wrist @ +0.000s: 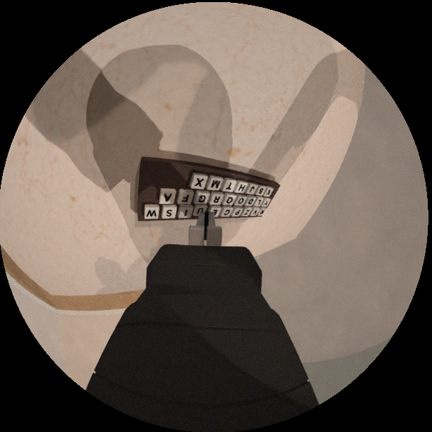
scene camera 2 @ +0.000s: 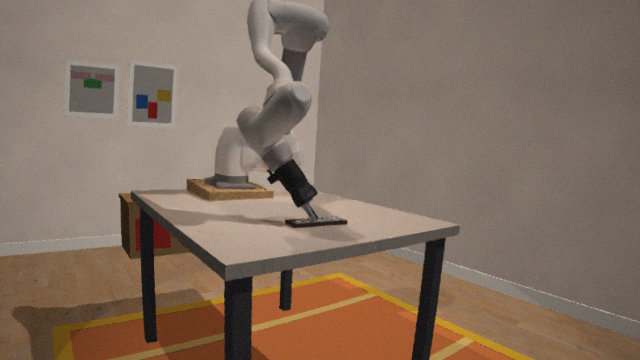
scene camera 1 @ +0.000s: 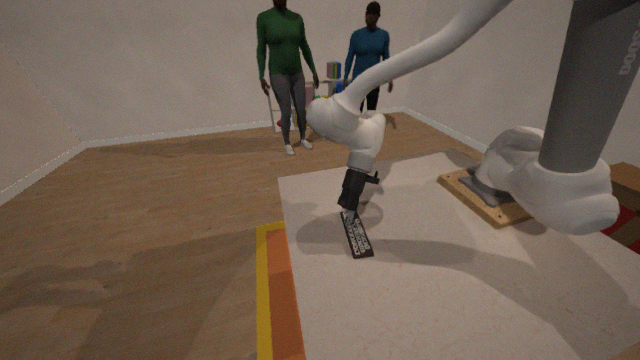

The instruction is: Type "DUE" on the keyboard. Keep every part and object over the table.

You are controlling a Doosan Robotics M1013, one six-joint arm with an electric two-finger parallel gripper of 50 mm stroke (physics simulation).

Labels:
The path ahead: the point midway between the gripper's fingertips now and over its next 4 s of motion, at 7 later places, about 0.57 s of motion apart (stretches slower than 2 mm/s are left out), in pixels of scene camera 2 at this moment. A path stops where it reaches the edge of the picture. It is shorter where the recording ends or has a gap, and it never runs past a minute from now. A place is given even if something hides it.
The gripper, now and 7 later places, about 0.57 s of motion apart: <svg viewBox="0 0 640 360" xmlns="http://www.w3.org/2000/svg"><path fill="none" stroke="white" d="M315 219L317 215L318 215L319 217L320 218L321 219L322 219L322 214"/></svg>

